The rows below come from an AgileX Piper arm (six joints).
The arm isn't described. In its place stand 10 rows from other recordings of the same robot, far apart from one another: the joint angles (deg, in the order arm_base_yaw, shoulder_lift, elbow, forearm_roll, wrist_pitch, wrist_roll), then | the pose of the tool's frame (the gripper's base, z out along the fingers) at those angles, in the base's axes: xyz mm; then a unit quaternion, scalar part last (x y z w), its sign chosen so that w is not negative.
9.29, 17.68, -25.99, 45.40, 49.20, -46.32 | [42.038 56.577 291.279 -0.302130 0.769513 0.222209 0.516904]
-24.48, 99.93, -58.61, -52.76, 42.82, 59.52 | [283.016 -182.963 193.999 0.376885 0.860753 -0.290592 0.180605]
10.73, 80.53, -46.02, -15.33, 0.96, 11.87 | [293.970 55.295 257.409 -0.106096 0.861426 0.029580 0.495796]
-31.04, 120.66, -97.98, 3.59, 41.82, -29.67 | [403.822 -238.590 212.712 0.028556 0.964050 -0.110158 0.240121]
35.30, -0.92, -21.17, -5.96, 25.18, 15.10 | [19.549 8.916 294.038 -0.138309 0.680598 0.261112 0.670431]
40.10, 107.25, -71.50, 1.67, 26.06, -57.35 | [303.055 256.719 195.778 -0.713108 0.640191 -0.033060 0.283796]
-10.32, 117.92, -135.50, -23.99, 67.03, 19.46 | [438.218 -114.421 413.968 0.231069 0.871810 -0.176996 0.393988]
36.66, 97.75, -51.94, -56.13, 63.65, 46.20 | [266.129 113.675 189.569 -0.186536 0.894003 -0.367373 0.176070]
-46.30, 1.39, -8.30, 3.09, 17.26, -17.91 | [35.619 -35.166 233.248 0.194475 0.713175 -0.338021 0.582496]
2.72, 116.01, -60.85, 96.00, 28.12, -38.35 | [388.449 61.158 122.646 0.343604 0.839509 0.374517 0.192088]
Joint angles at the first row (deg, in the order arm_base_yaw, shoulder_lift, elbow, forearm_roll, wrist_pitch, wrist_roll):
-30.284 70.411 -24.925 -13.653 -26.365 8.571
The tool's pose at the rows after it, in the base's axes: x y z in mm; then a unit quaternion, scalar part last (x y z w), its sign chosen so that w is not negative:
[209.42 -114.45 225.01 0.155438 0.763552 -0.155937 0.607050]
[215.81 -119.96 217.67 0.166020 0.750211 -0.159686 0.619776]
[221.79 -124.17 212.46 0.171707 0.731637 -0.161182 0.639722]
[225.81 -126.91 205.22 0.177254 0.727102 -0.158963 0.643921]
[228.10 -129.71 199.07 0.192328 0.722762 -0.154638 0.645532]
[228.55 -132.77 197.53 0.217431 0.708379 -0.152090 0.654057]
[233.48 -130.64 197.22 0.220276 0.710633 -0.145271 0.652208]
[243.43 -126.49 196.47 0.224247 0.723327 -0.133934 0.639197]
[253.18 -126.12 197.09 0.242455 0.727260 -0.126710 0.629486]
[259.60 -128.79 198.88 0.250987 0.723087 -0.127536 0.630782]
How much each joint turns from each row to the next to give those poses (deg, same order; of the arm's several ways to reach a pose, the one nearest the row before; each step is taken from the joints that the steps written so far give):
0.001 2.851 1.151 5.653 -5.967 -5.637
-0.002 3.808 0.053 2.636 -5.711 -1.282
0.001 3.516 0.000 1.210 -6.448 -0.001
0.000 2.786 0.000 0.513 -3.310 0.303
0.002 2.113 -0.001 1.164 -2.168 0.843
0.129 1.130 0.001 2.478 -2.296 1.175
1.206 0.485 -0.746 1.056 0.769 0.124
2.272 0.651 -1.827 2.114 3.451 -0.476
1.740 0.929 -2.257 3.613 2.848 -0.497
0.419 0.935 -1.646 1.699 0.401 -0.409

